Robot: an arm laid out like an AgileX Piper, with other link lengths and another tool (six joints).
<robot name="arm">
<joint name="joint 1" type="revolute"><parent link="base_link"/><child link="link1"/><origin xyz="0 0 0.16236" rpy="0 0 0"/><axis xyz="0 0 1"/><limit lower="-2.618" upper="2.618"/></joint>
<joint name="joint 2" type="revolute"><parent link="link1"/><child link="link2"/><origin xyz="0 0 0" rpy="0 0 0"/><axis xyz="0 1 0"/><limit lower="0" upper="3.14"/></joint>
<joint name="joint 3" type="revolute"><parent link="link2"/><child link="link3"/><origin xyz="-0.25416 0 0.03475" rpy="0 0 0"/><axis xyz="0 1 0"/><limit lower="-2.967" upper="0"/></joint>
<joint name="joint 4" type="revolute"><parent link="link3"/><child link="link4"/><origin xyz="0.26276 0 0.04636" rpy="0 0 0"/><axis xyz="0.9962 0 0.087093"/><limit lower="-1.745" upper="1.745"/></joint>
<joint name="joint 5" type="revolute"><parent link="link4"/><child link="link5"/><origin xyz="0 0 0" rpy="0 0 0"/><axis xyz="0 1 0"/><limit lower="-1.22" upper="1.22"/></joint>
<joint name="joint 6" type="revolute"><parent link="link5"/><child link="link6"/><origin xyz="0.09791 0 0.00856" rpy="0 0 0"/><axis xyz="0.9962 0 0.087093"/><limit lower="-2.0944" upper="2.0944"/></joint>
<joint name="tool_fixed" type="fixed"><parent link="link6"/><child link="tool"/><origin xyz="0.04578 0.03 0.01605" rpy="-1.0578 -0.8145 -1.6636"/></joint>
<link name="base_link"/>
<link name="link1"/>
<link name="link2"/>
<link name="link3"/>
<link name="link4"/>
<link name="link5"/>
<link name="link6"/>
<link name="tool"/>
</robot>
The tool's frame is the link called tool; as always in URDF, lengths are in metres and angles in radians.
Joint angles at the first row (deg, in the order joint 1, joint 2, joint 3, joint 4, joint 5, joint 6):
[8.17 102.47 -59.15 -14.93 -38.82 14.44]
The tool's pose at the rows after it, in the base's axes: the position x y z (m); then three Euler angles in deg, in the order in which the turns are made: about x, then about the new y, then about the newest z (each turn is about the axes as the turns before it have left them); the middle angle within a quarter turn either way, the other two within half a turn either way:
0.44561 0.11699 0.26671 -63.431 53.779 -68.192
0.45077 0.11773 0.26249 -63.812 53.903 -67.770
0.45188 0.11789 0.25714 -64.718 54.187 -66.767
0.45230 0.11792 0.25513 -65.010 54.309 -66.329
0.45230 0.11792 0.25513 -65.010 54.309 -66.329
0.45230 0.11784 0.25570 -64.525 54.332 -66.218
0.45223 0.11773 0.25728 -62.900 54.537 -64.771
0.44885 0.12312 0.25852 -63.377 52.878 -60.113
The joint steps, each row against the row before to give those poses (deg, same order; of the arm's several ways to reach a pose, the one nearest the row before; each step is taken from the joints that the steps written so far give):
[0.00 1.67 -1.77 0.00 0.00 0.00]
[0.00 1.42 -1.14 0.00 0.00 0.00]
[0.00 0.66 0.00 0.00 0.00 0.00]
[0.00 0.25 0.01 0.00 0.00 0.11]
[0.00 0.00 0.00 0.00 0.00 0.00]
[0.00 0.00 0.00 0.00 -0.11 0.57]
[0.00 0.00 -0.01 -0.40 -0.10 3.22]
[0.00 -0.14 0.00 -4.62 0.00 7.20]

